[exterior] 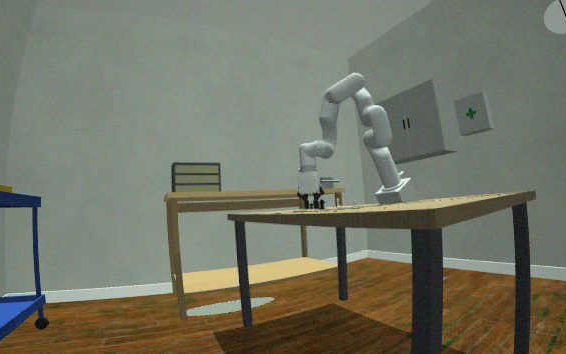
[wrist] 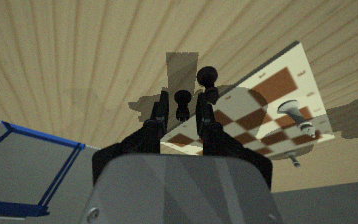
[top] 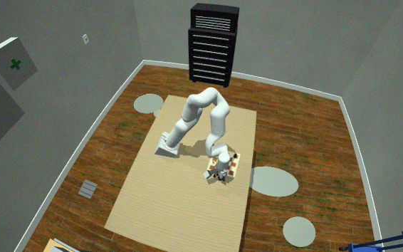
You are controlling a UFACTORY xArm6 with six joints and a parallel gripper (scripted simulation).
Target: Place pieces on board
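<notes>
Now: hand 1 cm above the black chess piece. The rest, counted from my hand: chessboard: 14 cm to the left, 2 cm below; then white pawn: 4 cm behind, 28 cm to the left, 1 cm below.
</notes>
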